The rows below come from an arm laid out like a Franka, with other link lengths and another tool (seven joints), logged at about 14 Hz.
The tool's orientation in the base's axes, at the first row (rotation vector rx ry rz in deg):
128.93 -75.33 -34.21
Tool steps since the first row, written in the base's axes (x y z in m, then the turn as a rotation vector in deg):
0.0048 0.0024 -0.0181 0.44 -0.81 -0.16
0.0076 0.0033 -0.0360 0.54 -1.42 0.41
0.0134 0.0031 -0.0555 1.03 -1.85 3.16
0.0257 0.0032 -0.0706 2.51 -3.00 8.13
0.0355 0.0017 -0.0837 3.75 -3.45 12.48
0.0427 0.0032 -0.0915 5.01 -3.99 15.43
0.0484 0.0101 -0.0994 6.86 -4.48 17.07
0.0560 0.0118 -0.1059 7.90 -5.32 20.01
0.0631 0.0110 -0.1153 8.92 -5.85 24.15
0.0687 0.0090 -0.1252 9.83 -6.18 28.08
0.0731 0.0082 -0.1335 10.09 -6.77 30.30
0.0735 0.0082 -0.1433 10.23 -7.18 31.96
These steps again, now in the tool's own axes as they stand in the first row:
0.0025 -0.0150 0.0113 0.93 -0.04 0.01
0.0053 -0.0278 0.0238 1.44 0.49 -0.40
0.0107 -0.0431 0.0360 1.67 1.96 -2.80
0.0181 -0.0604 0.0410 2.69 4.37 -7.42
0.0256 -0.0741 0.0460 3.06 6.27 -11.53
0.0286 -0.0843 0.0478 3.71 7.38 -14.52
0.0261 -0.0958 0.0497 4.75 7.29 -16.82
0.0288 -0.1056 0.0502 5.56 8.68 -19.62
0.0340 -0.1156 0.0537 5.93 10.64 -23.42
0.0396 -0.1243 0.0587 6.11 12.47 -27.03
0.0434 -0.1319 0.0629 6.45 13.86 -28.85
0.0449 -0.1379 0.0705 6.65 14.91 -30.18

